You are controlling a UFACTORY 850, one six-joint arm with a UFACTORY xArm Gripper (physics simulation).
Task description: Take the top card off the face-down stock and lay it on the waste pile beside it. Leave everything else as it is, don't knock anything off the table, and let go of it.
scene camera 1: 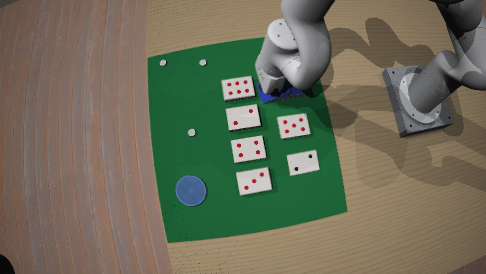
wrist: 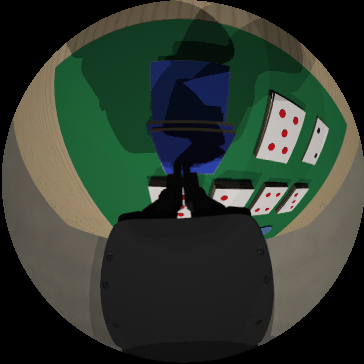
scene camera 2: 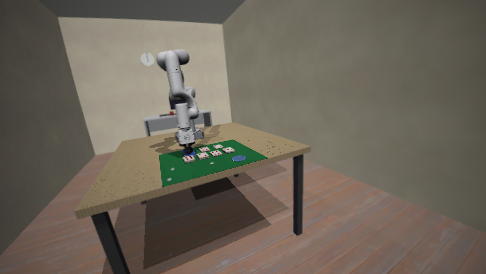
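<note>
The blue face-down stock point(scene camera 1: 297, 93) point(wrist: 162, 90) lies at the mat's back corner, partly under the arm in scene camera 1. In the wrist view, a separate blue piece point(wrist: 161, 142), one or two cards, is displaced from the stock towards the six-dot card. It looks tilted, its far edge raised; two thin card edges show there. My gripper point(wrist: 181, 171) is shut and empty, its fingertips at the near edge of this piece; contact is unclear. The waste pile, topped by a red five-dot card point(scene camera 1: 289, 128) point(scene camera 2: 204, 149) point(wrist: 291, 135), is beside the stock.
A six-dot pile point(scene camera 1: 238, 88) is close to the stock and partly behind the fingers in the wrist view. A two-dot pile point(scene camera 1: 243, 117), four-dot pile point(scene camera 1: 248, 149) and three-dot pile point(scene camera 1: 248, 178) continue that row. A black two-dot card point(scene camera 1: 303, 162), blue disc point(scene camera 1: 191, 190) and small white discs lie on the mat.
</note>
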